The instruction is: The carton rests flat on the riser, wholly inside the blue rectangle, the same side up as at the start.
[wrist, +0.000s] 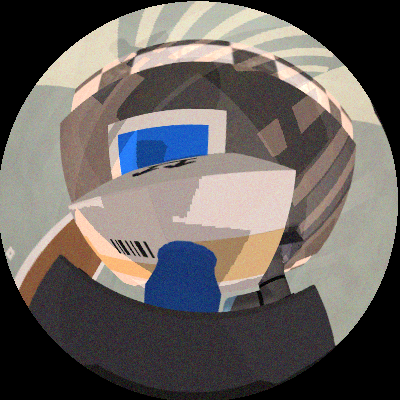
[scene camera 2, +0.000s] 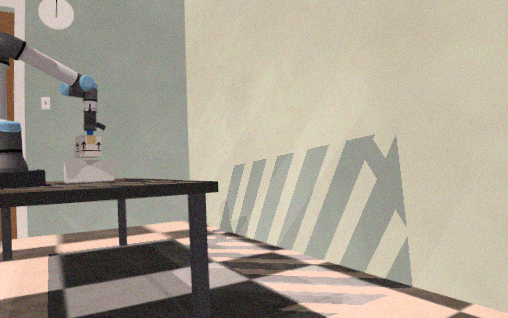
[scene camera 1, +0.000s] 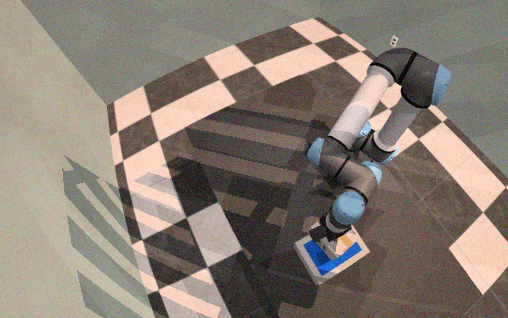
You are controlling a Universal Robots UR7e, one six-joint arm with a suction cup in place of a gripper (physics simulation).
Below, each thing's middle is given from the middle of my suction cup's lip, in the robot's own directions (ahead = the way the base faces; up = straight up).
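Suction cup 7 cm above the carton (wrist: 236, 205), 1 cm past it, 2 cm to the right of it. Riser (scene camera 1: 321, 268): 20 cm below my suction cup, 6 cm to the left of it.
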